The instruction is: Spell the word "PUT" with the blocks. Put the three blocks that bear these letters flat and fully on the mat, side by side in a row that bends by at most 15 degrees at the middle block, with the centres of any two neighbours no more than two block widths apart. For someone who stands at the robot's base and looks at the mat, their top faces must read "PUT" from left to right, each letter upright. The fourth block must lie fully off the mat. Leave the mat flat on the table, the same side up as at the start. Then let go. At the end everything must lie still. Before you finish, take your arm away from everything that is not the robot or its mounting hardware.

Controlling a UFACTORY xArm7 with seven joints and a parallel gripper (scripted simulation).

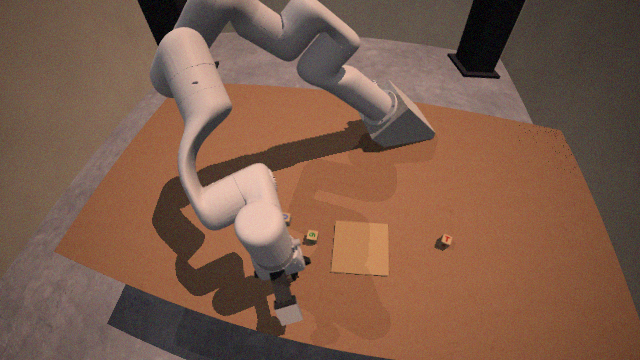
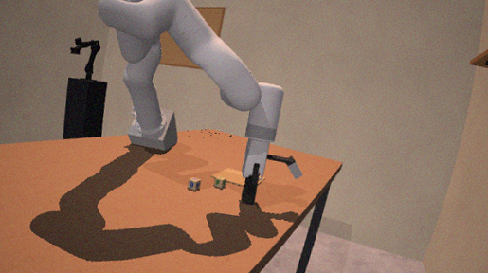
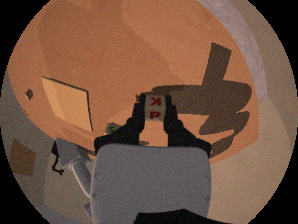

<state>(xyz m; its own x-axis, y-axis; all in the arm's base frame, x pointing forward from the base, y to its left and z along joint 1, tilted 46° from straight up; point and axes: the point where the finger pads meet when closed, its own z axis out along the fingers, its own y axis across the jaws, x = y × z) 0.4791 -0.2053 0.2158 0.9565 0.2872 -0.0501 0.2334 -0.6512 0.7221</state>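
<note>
The P block lies 10 mm below my hand. From my hand the other things lie so: T block 50 mm behind, 410 mm to the left, 10 mm below; then tan mat 60 mm behind, 190 mm to the left, 20 mm below.
</note>
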